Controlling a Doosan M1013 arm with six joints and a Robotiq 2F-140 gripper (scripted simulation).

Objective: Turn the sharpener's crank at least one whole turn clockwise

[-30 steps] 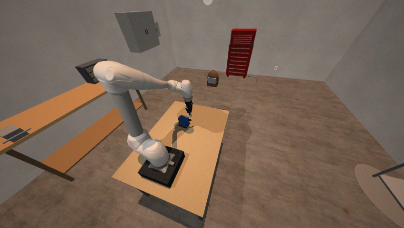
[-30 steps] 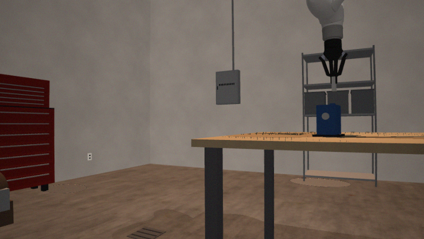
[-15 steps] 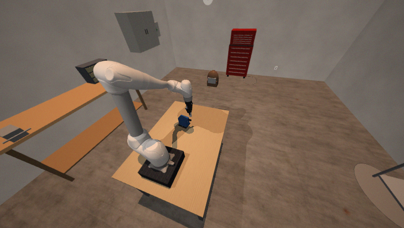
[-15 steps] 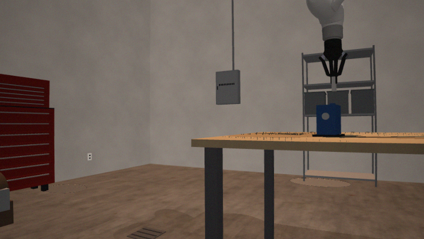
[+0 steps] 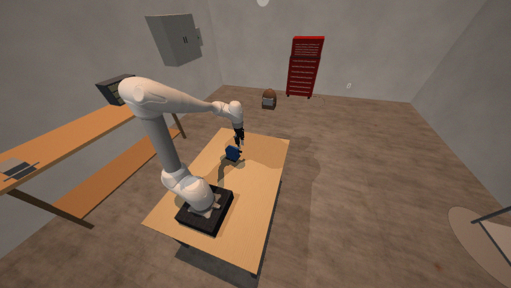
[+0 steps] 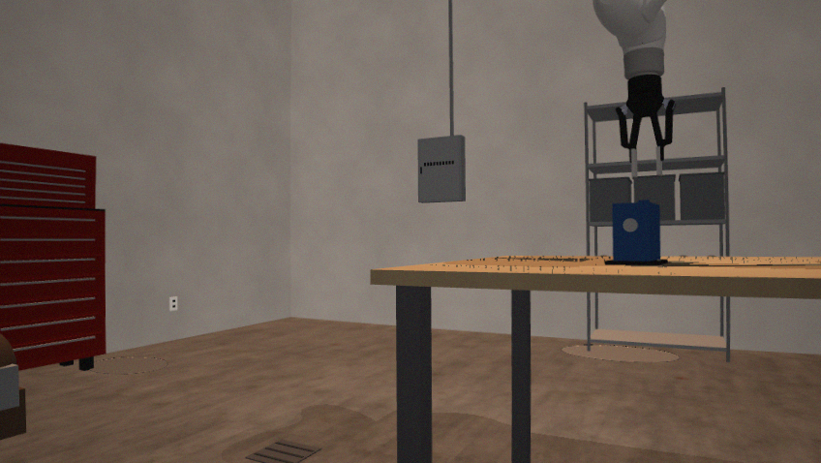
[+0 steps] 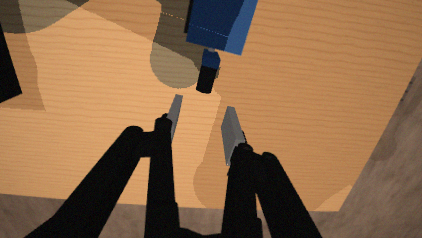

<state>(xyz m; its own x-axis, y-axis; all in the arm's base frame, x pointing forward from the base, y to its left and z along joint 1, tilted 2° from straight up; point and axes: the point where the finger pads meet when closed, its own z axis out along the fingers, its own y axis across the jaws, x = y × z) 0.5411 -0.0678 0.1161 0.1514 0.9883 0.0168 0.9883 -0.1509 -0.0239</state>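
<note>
Now: hand 2 cm to the right of the sharpener crank and 11 cm above it.
</note>
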